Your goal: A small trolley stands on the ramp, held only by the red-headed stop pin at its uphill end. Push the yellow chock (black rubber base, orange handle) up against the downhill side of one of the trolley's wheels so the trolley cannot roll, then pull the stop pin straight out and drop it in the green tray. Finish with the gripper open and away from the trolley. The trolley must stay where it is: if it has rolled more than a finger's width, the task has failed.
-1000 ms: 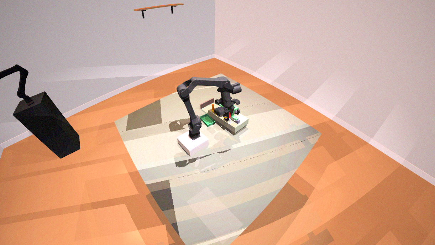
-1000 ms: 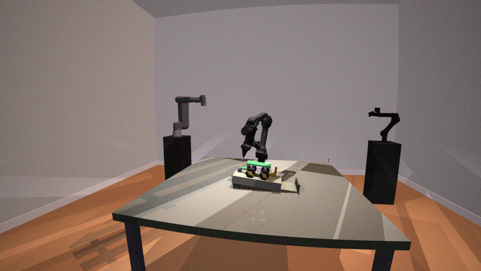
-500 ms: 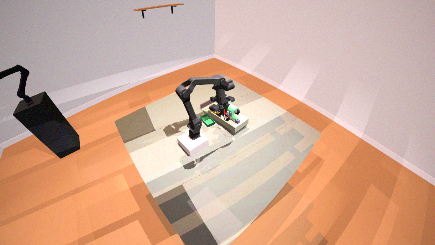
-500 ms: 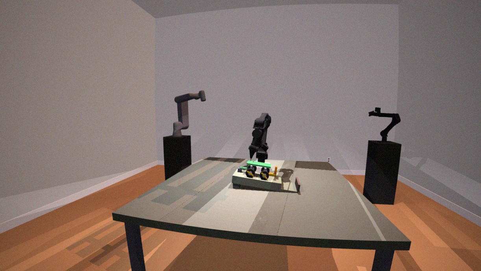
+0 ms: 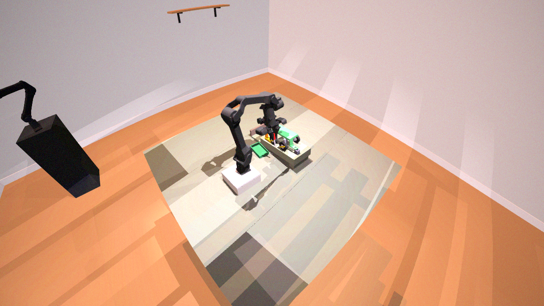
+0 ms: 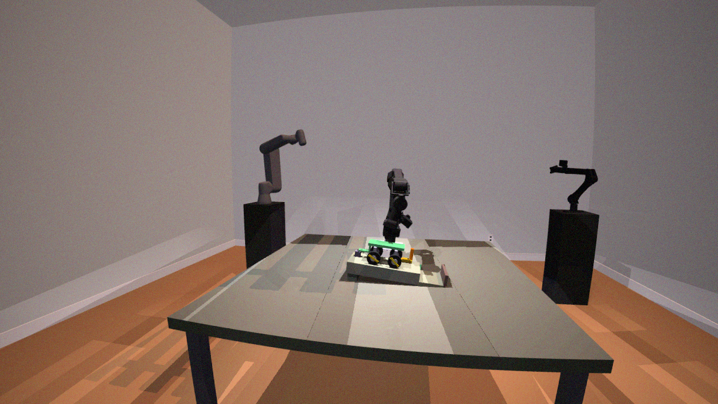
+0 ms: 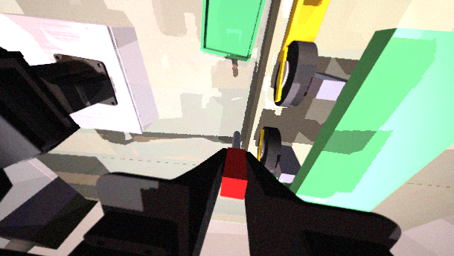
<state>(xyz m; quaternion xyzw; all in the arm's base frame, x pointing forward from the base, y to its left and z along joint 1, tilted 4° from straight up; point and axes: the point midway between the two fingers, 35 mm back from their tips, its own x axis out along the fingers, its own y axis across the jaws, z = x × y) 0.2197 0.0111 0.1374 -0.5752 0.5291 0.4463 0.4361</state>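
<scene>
Right now my gripper tip is 3 cm past the green tray, 11 cm to the right of it and 16 cm above it. Round my gripper tip: red-headed stop pin right at my gripper tip; trolley 10 cm ahead, 1 cm to the left, 4 cm below; yellow chock 4 cm ahead, 10 cm to the left, 7 cm below.
</scene>
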